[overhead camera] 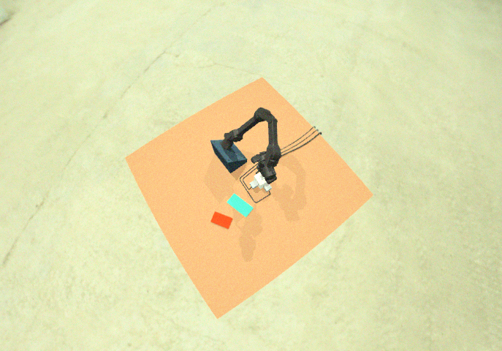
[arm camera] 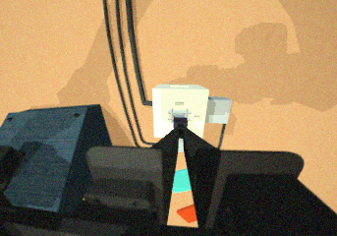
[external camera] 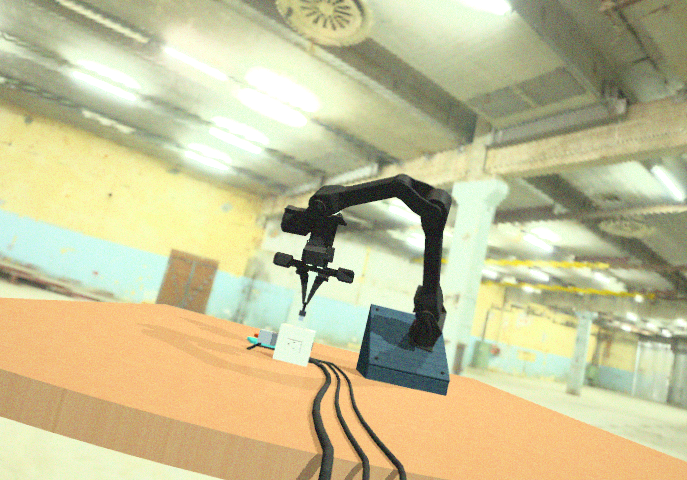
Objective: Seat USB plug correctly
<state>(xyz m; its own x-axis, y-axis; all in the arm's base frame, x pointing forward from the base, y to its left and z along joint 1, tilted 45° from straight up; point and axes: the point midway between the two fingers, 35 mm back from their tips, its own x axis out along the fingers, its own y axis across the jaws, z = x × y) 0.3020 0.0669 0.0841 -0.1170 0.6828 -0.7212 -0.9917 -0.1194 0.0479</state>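
Now: gripper tip 20 mm above the dark USB plug. From my gripper tip the other things lie so: red card: 90 mm ahead, 350 mm to the right, 130 mm below; then cyan card: 70 mm ahead, 210 mm to the right, 130 mm below.
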